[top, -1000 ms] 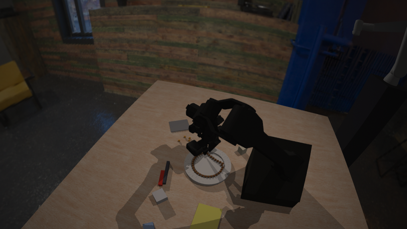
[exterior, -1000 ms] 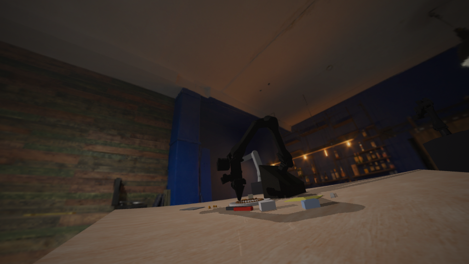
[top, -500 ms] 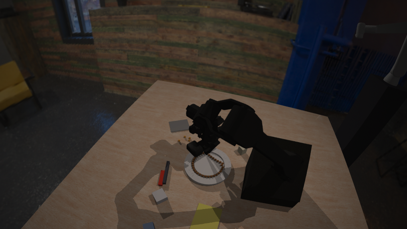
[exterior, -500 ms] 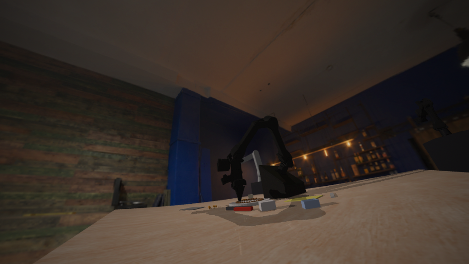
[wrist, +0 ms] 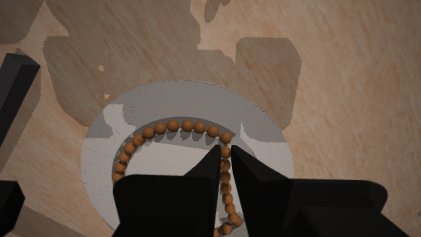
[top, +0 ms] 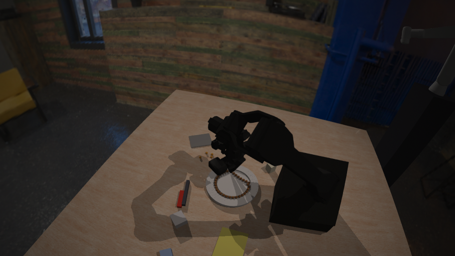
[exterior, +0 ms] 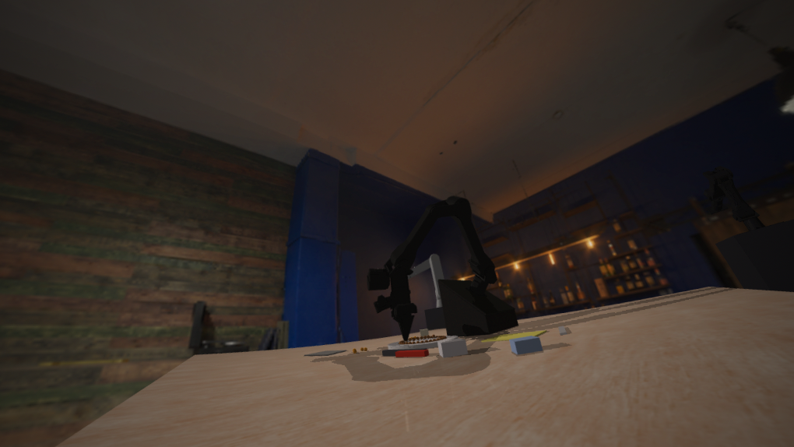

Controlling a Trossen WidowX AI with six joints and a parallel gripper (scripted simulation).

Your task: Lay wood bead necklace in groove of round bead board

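Now: gripper tip 1 cm past the round white bead board, 5 cm to the right of it and 1 cm above it. The rest, counted from my gripper tip: grey tile: 18 cm ahead, 16 cm to the right, 1 cm below; dark bar: 15 cm ahead, 16 cm to the left, 1 cm below; pale cube: 15 cm behind, 6 cm to the right.
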